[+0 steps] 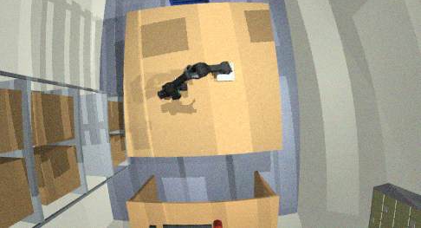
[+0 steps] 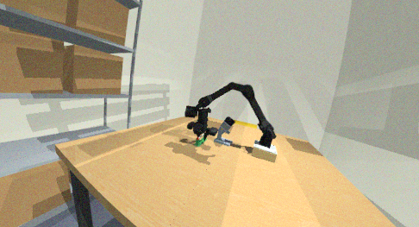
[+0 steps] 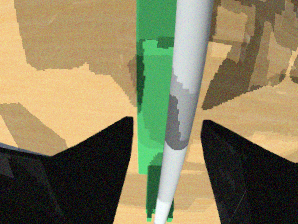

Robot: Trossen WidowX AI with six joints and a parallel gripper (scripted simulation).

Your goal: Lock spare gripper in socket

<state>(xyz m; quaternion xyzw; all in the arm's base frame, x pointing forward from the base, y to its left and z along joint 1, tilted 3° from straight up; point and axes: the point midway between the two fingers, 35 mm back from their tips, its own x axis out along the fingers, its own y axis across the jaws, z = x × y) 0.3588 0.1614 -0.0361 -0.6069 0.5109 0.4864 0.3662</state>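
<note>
The green holder lies 10 mm to the left of my gripper tip and 10 mm above it. From my gripper tip the other things lie so: grey mount: 90 mm behind, 110 mm to the right, 40 mm above; spare gripper: 100 mm behind, 120 mm to the right, 110 mm above.
</note>
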